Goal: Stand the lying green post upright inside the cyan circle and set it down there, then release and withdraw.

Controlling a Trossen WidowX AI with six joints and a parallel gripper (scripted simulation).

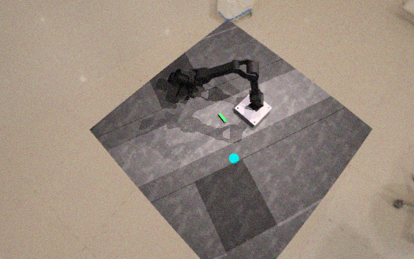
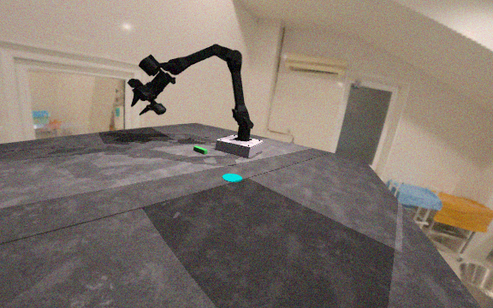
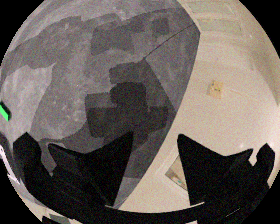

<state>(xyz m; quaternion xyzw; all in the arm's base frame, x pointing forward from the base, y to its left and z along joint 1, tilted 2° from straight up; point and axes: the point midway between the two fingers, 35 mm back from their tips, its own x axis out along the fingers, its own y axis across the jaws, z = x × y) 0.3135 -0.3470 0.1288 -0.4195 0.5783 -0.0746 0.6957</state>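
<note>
My gripper tip is now 120 mm past the green post, 290 mm to the right of it and 130 mm above it. From my gripper tip the other things lie so: cyan circle: 520 mm to the left, 130 mm below.
</note>
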